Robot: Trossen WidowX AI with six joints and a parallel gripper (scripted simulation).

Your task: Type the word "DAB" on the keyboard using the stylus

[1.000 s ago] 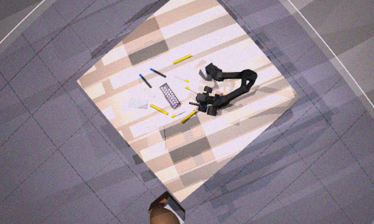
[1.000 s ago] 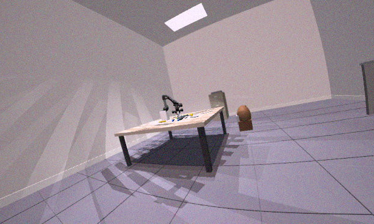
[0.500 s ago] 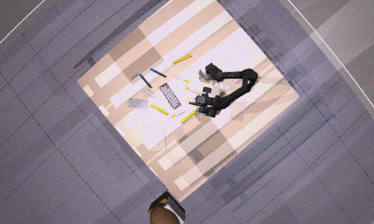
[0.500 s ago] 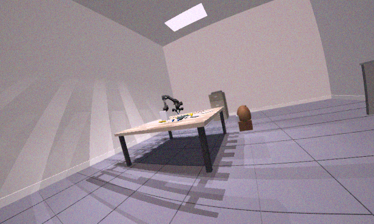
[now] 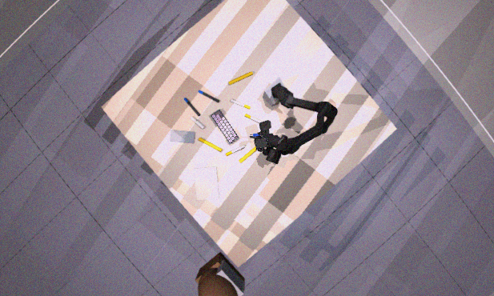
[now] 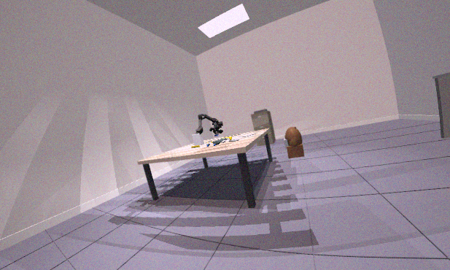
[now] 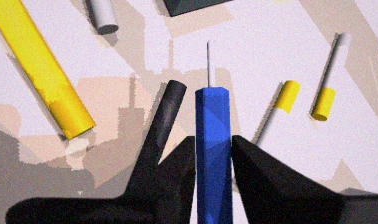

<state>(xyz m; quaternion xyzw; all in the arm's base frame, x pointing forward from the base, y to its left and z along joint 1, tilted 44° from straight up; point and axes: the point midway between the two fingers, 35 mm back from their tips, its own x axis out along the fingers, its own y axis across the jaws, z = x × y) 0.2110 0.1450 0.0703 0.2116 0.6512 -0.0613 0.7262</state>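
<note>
The blue stylus is 1 cm to the right of my gripper tip and 1 cm ahead of it. The rest, counted from my gripper tip: white sheet 42 cm ahead, 7 cm below, 5 cm to the left; then D key 15 cm ahead, 7 cm to the right, 6 cm below; then yellow marker 11 cm ahead, 6 cm to the left, 6 cm below.
</note>
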